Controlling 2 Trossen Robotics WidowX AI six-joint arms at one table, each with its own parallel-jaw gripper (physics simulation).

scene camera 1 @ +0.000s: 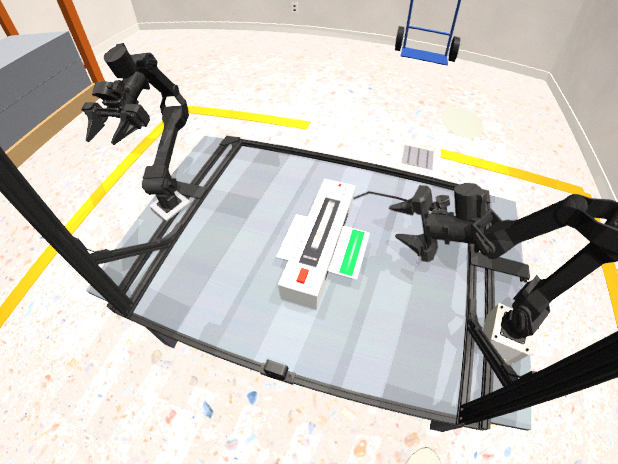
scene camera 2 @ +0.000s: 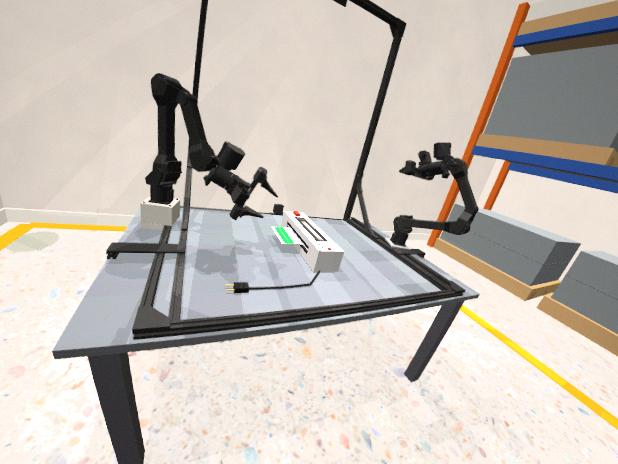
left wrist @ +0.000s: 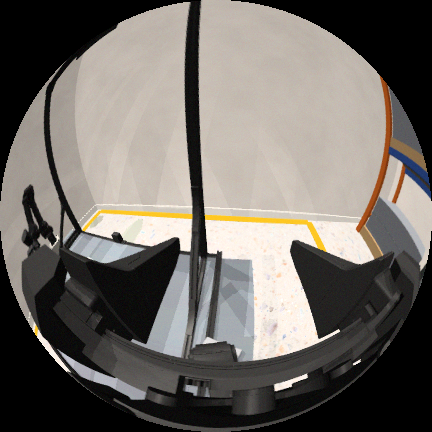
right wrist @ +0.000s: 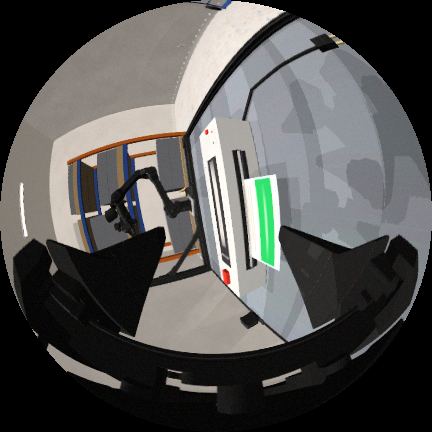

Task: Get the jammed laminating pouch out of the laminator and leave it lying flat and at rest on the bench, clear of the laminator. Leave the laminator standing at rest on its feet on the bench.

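Frame: origin at the left arm's base, x ahead, y left, z up, level; metres.
Seen in the pictures: left gripper, between the fingertips: [scene camera 1: 99, 142] [left wrist: 237, 245]; right gripper, between the fingertips: [scene camera 1: 392, 221] [scene camera 2: 270, 207] [right wrist: 222, 232]; left arm's base, origin of its link: [scene camera 1: 169, 203] [scene camera 2: 397, 243] [left wrist: 215, 357] [right wrist: 189, 204]; right arm's base, origin of its link: [scene camera 1: 514, 328] [scene camera 2: 161, 200] [left wrist: 53, 241].
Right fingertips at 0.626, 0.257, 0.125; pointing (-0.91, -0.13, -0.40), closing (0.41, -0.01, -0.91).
Note:
Pixels of each thing's top centre, then the offset from my right fingertips to it, as dx, dy, dz. "pt": a spot on its surface instead. Level surfaces: height alone.
- bench, height of its surface: dz -0.153
- pouch, a spot on its surface: [right wrist: 266, 220] [scene camera 1: 353, 249] [scene camera 2: 283, 235] pt -0.064, -0.054, -0.114
- flat white piece, a spot on its surface: [scene camera 1: 290, 240] pt -0.217, -0.133, -0.114
- black cord, a spot on its surface: [scene camera 1: 370, 192] pt -0.155, +0.190, -0.147
- plug, centre of its top: [scene camera 2: 241, 285] +0.025, +0.261, -0.139
The white laminator [scene camera 1: 300, 296] [scene camera 2: 326, 261] [right wrist: 230, 200] stands upright on the bench [scene camera 1: 210, 280], near its middle. The pouch [scene camera 1: 352, 252] [scene camera 2: 285, 235] [right wrist: 266, 220], white with a green band, sticks out of its side slot towards the right arm; its inner part is hidden. A flat white piece [scene camera 1: 290, 240] shows on the opposite side; I cannot tell if it is pouch or tray. My right gripper [scene camera 1: 394, 221] [scene camera 2: 269, 206] [right wrist: 222, 232] is open and empty, above the bench on the pouch's side, apart from it. My left gripper [scene camera 1: 102, 141] [scene camera 2: 401, 171] [left wrist: 237, 245] is open and empty, raised far from the laminator.
A black cord [scene camera 1: 370, 193] runs from the laminator's end to a plug [scene camera 2: 241, 287] [right wrist: 324, 42] on the bench. Black frame rails [scene camera 1: 350, 162] border the bench, with upright posts [scene camera 2: 375, 110] at the side. A small black block [scene camera 1: 275, 369] sits on the near rail in scene camera 1.

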